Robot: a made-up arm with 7 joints.
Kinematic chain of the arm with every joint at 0, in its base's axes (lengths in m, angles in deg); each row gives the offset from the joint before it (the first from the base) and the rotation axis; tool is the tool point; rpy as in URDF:
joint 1: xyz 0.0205 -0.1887 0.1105 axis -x
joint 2: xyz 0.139 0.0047 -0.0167 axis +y
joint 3: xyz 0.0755 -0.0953 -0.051 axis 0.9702 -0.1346 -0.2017
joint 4: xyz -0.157 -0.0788 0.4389 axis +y
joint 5: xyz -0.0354 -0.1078 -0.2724 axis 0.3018 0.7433 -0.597
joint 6: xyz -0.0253 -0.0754 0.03 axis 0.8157 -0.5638 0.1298
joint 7: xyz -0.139 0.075 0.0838 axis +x
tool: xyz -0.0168 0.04 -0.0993 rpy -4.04 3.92 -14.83
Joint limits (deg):
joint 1: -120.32..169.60
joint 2: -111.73..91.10
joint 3: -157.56..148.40
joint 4: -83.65..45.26
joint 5: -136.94..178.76
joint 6: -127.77..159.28
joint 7: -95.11..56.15
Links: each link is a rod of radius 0.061 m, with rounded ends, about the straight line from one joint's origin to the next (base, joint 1, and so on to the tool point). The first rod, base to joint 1, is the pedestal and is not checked.
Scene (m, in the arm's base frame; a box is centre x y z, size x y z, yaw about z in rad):
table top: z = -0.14
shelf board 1: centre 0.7 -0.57 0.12 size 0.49 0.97 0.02 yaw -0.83
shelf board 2: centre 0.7 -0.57 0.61 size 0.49 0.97 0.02 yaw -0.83
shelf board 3: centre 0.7 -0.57 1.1 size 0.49 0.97 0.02 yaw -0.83
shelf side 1: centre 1.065 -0.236 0.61 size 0.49 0.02 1 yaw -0.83
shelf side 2: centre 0.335 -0.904 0.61 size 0.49 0.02 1 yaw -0.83
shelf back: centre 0.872 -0.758 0.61 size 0.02 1.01 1 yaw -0.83
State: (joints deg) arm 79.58 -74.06 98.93 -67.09 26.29 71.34 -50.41
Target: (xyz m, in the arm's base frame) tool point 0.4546 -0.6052 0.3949
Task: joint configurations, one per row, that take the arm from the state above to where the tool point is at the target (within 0.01 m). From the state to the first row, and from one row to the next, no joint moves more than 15 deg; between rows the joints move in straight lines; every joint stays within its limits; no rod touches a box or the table.
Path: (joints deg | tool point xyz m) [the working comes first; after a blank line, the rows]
Joints at the target: 65.05 -27.64 88.17 -83.65 -30.04 72.67 -78.13
Straight joint move there: clear.

1: 75.95 -62.45 96.24 -71.23 12.21 71.67 -57.34 | 0.4294 -0.3183 0.3281
2: 72.31 -50.85 93.55 -75.37 -1.88 72.01 -64.27 | 0.4650 -0.3883 0.3511
3: 68.68 -39.24 90.86 -79.51 -15.96 72.34 -71.20 | 0.4777 -0.4887 0.3749
4: 65.05 -27.64 88.17 -83.65 -30.04 72.67 -78.13 | 0.4546 -0.6051 0.3949

